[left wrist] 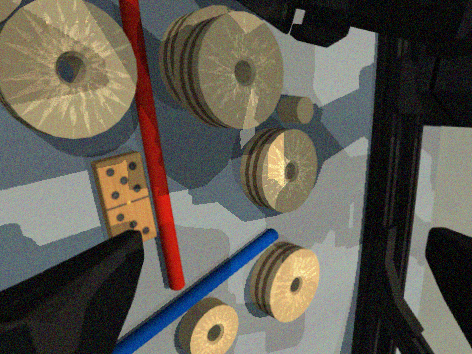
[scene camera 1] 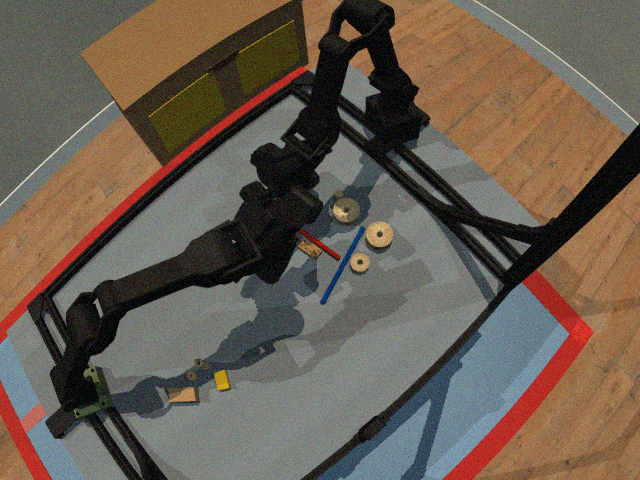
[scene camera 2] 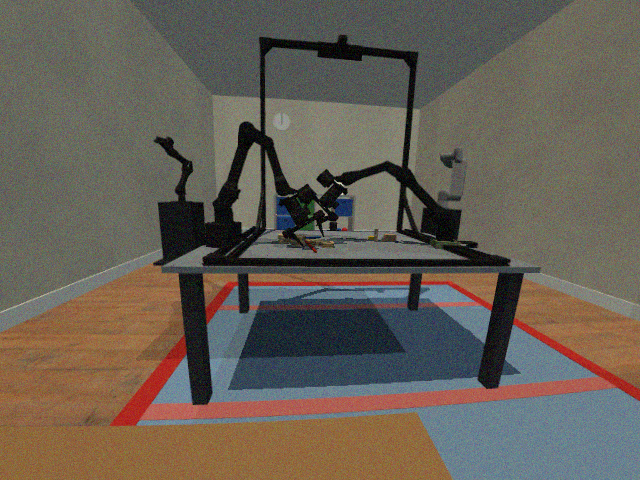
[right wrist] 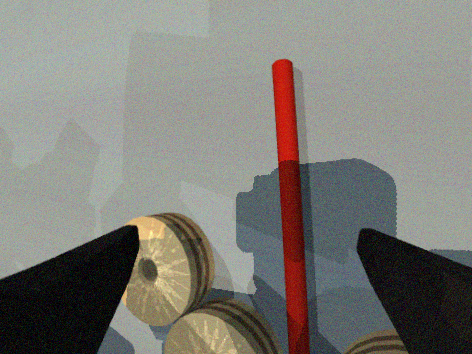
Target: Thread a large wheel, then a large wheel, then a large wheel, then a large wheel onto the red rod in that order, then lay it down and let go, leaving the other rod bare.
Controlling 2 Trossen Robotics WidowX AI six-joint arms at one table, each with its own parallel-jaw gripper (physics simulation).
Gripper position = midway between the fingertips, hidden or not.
Note:
My left gripper (scene camera 1: 305,224) is open, with nothing in its grasp. Also in view: a domino tile (left wrist: 120,180). A red rod (right wrist: 282,70) rests on the table. Also in view: my right gripper (scene camera 1: 264,207).
The red rod also shows in the left wrist view (left wrist: 132,26). My left gripper is seen too in the left wrist view (left wrist: 284,243). My right gripper is seen too in the right wrist view (right wrist: 250,237).

